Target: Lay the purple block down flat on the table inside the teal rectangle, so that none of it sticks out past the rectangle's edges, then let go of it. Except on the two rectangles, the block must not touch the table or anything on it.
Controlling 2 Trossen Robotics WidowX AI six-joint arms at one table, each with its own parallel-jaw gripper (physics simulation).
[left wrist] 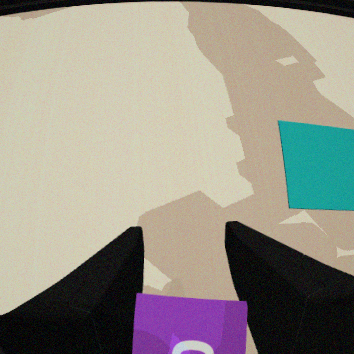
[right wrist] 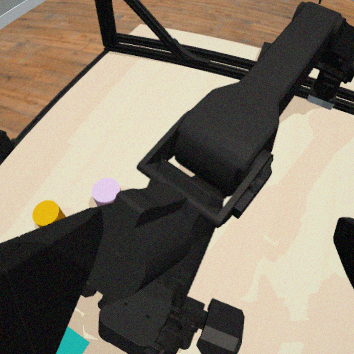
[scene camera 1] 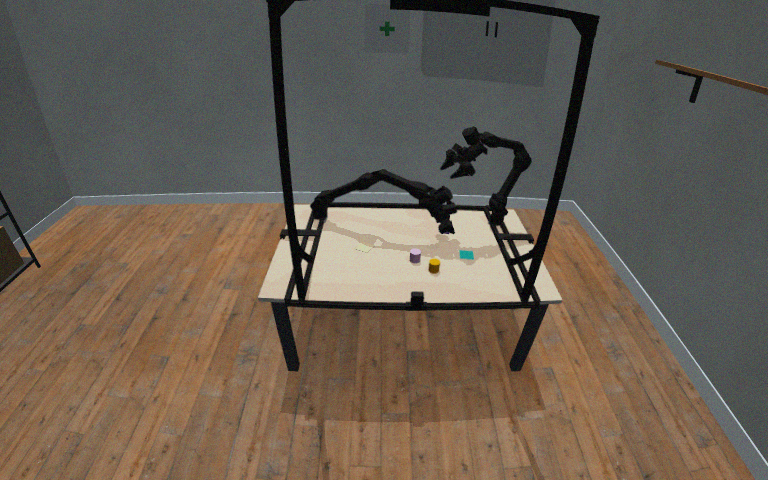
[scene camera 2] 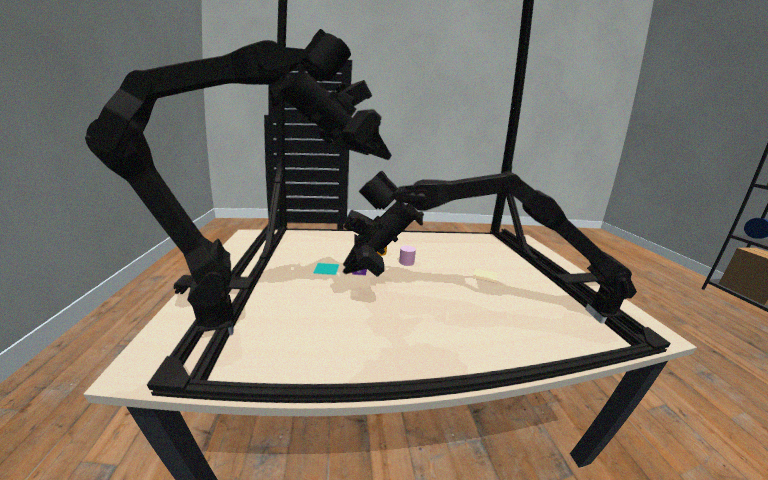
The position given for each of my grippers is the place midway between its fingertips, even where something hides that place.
Note:
My left gripper [scene camera 2: 344, 269] carries a purple block [left wrist: 155, 316], clear of everything else. My right gripper [scene camera 2: 378, 155] is open and holds nothing. I also see a teal rectangle [left wrist: 310, 152].
My left gripper also shows in the left wrist view [left wrist: 183, 235]. My right gripper is seen too in the right wrist view [right wrist: 222, 225] and in scene camera 1 [scene camera 1: 445, 173]. The right wrist view misses the purple block, which is hidden by my left gripper.

